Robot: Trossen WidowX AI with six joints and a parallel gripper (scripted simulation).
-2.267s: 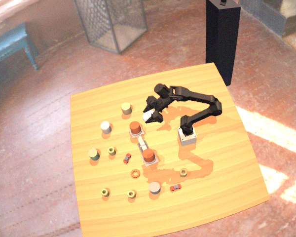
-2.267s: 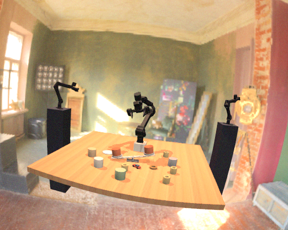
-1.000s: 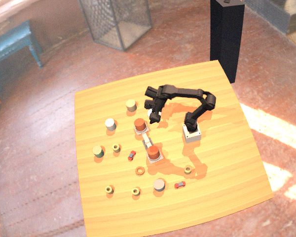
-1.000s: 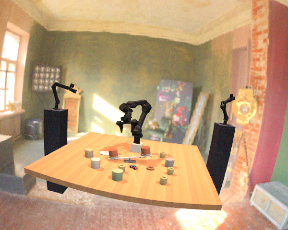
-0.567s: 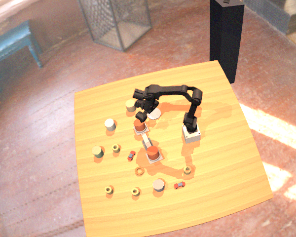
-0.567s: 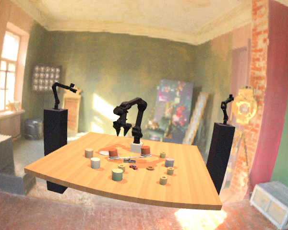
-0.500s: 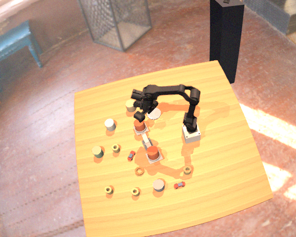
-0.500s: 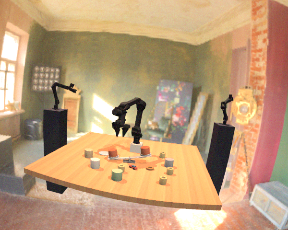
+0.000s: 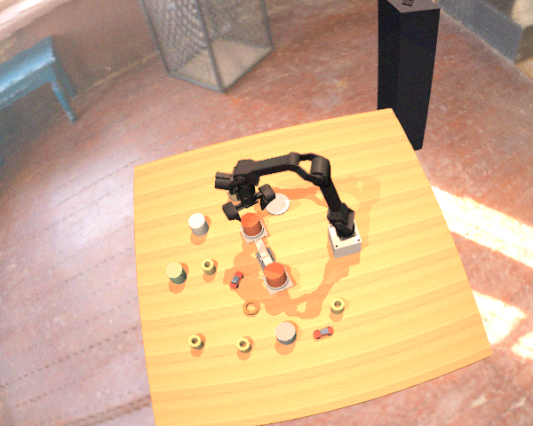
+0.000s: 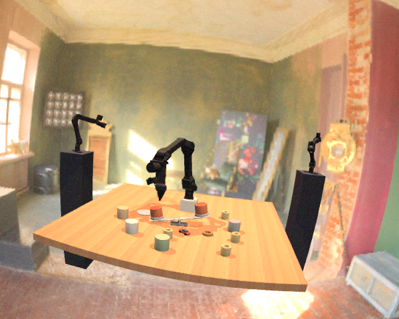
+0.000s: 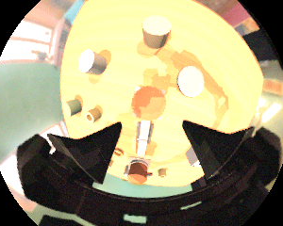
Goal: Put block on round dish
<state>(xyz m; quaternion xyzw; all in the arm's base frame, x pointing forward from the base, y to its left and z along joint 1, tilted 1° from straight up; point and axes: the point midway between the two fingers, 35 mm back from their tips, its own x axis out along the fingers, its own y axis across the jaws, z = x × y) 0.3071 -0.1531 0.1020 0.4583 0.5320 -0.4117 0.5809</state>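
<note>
Right now the grey block is 10 mm ahead of my gripper tip, 10 mm to the right of it and 100 mm below it. From my gripper tip the other things lie so: round dish (110 mm behind, 110 mm to the right, 140 mm below); balance (130 mm to the left, 120 mm below); balance beam (130 mm to the left, 100 mm below).
</note>
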